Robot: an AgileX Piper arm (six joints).
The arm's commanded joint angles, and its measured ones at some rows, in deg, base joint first. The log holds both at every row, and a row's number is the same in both.
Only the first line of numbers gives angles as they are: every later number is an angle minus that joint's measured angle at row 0.
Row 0, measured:
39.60, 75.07, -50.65, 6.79, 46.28, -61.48
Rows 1 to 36, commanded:
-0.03, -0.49, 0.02, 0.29, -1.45, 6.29
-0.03, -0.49, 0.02, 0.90, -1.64, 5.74
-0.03, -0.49, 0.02, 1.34, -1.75, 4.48
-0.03, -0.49, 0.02, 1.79, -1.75, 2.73
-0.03, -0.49, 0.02, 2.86, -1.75, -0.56
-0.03, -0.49, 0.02, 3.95, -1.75, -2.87
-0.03, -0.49, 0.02, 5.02, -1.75, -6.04
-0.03, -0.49, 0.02, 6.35, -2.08, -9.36
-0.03, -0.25, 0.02, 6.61, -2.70, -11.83
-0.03, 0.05, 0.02, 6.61, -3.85, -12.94
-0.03, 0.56, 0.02, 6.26, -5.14, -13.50
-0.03, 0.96, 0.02, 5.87, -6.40, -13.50
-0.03, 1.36, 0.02, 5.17, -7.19, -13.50
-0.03, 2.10, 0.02, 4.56, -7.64, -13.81
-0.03, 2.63, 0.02, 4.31, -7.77, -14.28
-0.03, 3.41, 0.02, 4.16, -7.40, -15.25
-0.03, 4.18, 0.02, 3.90, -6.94, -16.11
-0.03, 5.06, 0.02, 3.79, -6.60, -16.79
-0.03, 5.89, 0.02, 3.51, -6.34, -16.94
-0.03, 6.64, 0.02, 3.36, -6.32, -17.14
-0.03, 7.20, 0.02, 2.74, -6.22, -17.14
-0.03, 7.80, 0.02, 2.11, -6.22, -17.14
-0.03, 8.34, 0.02, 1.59, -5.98, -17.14
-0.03, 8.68, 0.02, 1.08, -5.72, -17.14
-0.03, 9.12, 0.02, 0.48, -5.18, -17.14
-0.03, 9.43, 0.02, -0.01, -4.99, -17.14
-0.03, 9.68, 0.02, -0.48, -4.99, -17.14
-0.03, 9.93, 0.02, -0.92, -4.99, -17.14
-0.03, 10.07, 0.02, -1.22, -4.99, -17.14
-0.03, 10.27, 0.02, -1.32, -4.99, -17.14
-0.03, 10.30, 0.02, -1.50, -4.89, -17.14
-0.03, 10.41, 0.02, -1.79, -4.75, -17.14
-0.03, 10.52, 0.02, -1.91, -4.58, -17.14
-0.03, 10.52, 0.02, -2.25, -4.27, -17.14
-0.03, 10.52, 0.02, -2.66, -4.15, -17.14
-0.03, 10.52, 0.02, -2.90, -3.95, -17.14
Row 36, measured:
0.00, 10.11, -0.04, 0.24, -6.31, -16.69
